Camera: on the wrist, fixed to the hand. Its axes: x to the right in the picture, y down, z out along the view.
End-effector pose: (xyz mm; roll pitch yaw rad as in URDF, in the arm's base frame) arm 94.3 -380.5 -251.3 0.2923 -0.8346 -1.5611
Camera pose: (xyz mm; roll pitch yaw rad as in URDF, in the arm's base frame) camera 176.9 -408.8 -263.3 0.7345 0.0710 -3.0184
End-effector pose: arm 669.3 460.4 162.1 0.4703 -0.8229 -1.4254
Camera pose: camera 757.3 455.2 160.0 0.7447 0.1913 -2.7500
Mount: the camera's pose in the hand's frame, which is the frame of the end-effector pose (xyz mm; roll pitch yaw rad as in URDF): 10.6 70.3 -52.1 -0.1094 -0.1605 -1.5472
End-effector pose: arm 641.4 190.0 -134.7 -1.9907 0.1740 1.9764
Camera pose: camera 710.3 222.8 -178.8 -2.9052 -0.9602 -3.0328
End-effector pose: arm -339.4 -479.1 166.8 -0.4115 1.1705 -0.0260
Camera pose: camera -404.0 -433.8 127.5 -1.3362 -0.1906 -1.0536
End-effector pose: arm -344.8 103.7 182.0 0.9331 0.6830 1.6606
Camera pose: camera -430.4 120.4 195.1 -0.9445 0.5895 -0.4431
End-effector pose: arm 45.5 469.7 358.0 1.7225 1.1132 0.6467
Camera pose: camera 80.0 547.0 382.7 -1.6720 0.4809 -2.4849
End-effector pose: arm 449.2 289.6 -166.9 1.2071 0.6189 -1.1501
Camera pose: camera 531.2 286.8 -134.6 -1.0501 0.8016 2.7945
